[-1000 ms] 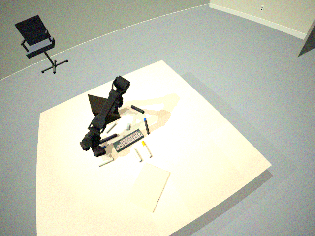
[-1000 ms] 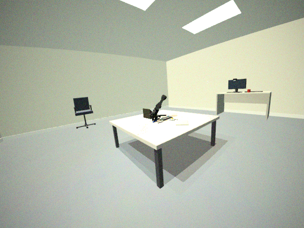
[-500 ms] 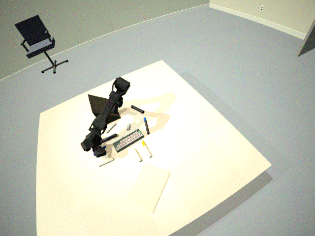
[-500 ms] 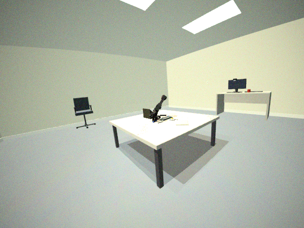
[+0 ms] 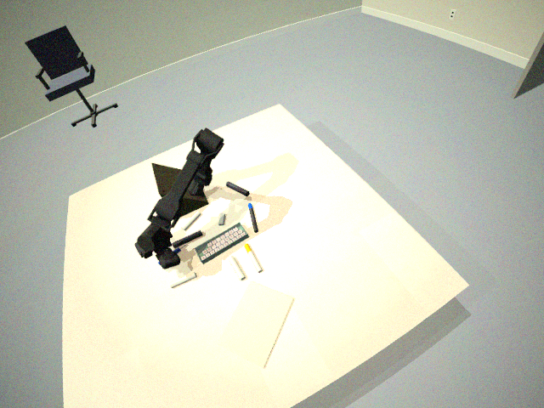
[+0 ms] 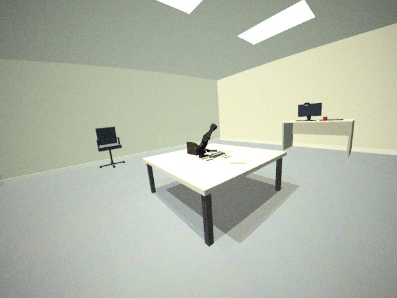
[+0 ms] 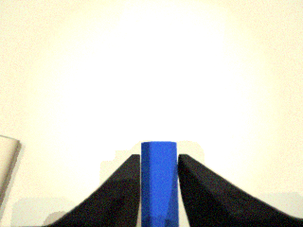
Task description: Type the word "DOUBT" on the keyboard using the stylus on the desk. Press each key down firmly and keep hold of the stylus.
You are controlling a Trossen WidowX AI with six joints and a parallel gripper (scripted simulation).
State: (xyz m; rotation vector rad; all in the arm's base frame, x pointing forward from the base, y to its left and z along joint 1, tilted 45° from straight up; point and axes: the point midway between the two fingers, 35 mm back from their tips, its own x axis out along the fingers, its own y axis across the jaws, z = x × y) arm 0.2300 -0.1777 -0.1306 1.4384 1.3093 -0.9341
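Right now the blue stylus is 7 cm to the left of my gripper tip and 1 cm behind it. From my gripper tip the other things lie so: cream pad (37 cm ahead, 19 cm to the left, 3 cm below); yellow-capped marker (29 cm to the left, 16 cm ahead, 2 cm below); grey stylus tip (10 cm to the left, 1 cm behind).
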